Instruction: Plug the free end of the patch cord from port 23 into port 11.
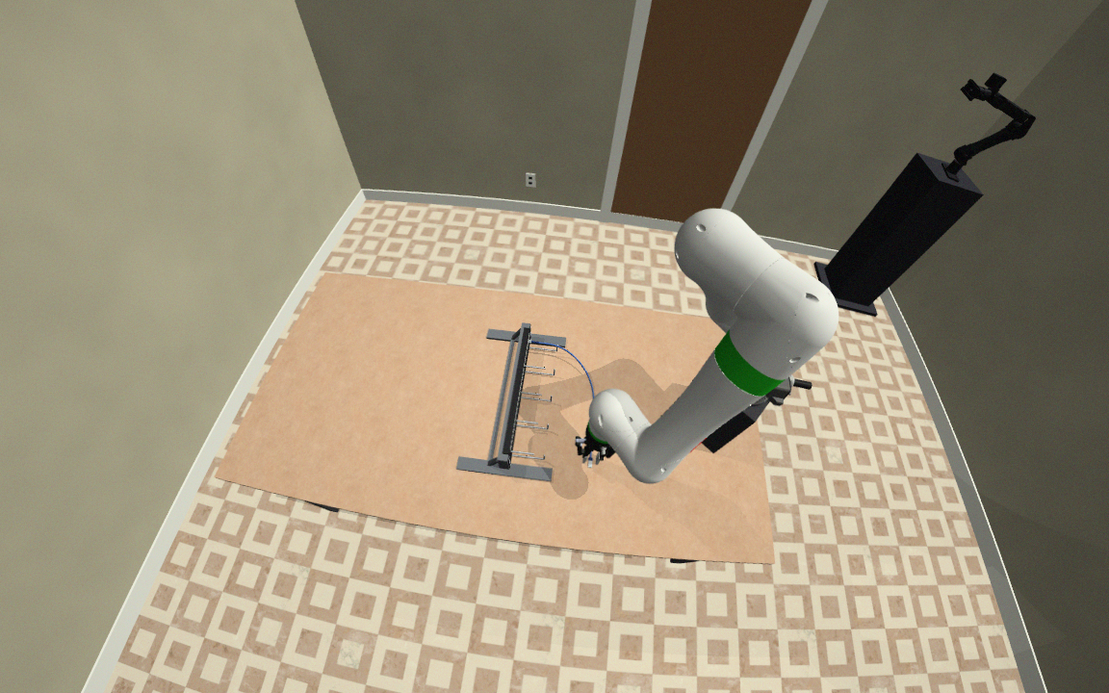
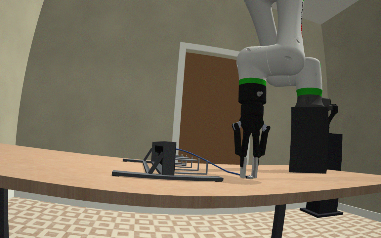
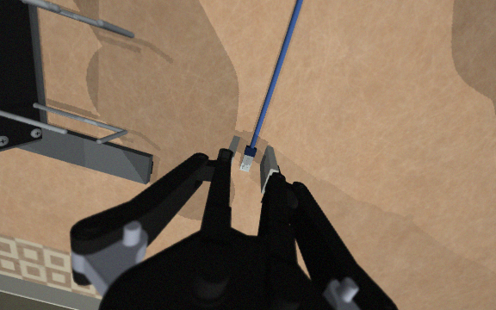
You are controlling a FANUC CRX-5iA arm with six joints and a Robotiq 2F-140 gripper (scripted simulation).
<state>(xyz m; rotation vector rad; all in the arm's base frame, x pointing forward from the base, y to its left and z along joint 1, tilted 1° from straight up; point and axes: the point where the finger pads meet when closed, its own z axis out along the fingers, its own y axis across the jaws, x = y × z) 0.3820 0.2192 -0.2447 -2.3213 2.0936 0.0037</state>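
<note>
My hand is 10 mm to the right of the plug and 30 mm above it.
</note>
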